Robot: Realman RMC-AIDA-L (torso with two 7-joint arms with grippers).
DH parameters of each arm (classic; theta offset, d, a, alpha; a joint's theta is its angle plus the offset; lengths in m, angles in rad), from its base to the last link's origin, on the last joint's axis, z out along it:
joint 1: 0 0.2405 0 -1.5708
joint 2: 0 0 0 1.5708
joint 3: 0 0.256 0 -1.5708
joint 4: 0 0 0 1.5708
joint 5: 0 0.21 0 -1.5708
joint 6: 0 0 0 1.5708
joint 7: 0 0.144 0 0
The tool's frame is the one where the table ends.
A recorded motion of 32 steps. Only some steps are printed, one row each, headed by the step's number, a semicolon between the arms.
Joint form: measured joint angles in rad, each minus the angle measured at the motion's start. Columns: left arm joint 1, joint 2, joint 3, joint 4, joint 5, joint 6, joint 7; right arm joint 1, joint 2, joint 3, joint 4, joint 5, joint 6, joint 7.
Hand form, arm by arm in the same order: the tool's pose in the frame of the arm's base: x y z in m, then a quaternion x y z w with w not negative. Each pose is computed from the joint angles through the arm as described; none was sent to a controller.
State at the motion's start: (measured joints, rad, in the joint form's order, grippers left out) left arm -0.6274 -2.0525 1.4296 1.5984 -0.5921 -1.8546 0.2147; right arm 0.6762 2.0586 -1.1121 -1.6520 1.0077 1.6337 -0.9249
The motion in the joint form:
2: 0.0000 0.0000 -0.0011 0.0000 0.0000 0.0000 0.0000; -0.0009 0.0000 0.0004 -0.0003 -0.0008 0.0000 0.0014
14: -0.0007 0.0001 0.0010 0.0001 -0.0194 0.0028 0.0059; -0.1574 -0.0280 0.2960 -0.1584 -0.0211 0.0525 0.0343
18: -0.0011 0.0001 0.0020 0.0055 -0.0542 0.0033 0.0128; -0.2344 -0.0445 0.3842 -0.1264 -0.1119 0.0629 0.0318
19: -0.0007 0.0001 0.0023 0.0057 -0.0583 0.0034 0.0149; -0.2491 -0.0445 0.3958 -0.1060 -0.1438 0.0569 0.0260
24: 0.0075 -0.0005 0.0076 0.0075 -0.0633 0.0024 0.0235; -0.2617 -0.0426 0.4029 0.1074 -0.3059 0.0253 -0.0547
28: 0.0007 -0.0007 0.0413 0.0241 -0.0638 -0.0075 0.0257; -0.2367 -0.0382 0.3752 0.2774 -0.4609 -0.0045 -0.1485
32: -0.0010 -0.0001 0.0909 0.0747 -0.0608 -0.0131 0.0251; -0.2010 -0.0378 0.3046 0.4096 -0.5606 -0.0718 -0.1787
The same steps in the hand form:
2: -0.1363 0.3236 0.0250 -0.87667 -0.41098 0.19345 0.15850; 0.0623 0.3560 0.0770 -0.97927 0.06752 0.07963 0.17355
14: -0.1337 0.3227 0.0234 -0.88134 -0.40617 0.18842 0.15086; 0.1290 0.3411 0.1622 -0.92796 0.16714 0.10052 0.31757
18: -0.1288 0.3206 0.0216 -0.88878 -0.39896 0.17867 0.13777; 0.1847 0.3313 0.1822 -0.89625 0.25188 0.06233 0.35973
19: -0.1284 0.3202 0.0213 -0.88975 -0.39782 0.17778 0.13595; 0.1988 0.3297 0.1833 -0.88842 0.27268 0.05043 0.36579
24: -0.1300 0.3181 0.0202 -0.89129 -0.39522 0.17923 0.13143; 0.2613 0.3300 0.1596 -0.87522 0.35100 -0.01559 0.33249
28: -0.1243 0.3142 0.0164 -0.89796 -0.37598 0.19041 0.12670; 0.2965 0.3296 0.1305 -0.88017 0.36903 -0.09128 0.28424
32: -0.1142 0.3081 0.0133 -0.90887 -0.34317 0.19848 0.12961; 0.3109 0.3368 0.1040 -0.88501 0.36268 -0.14909 0.25098

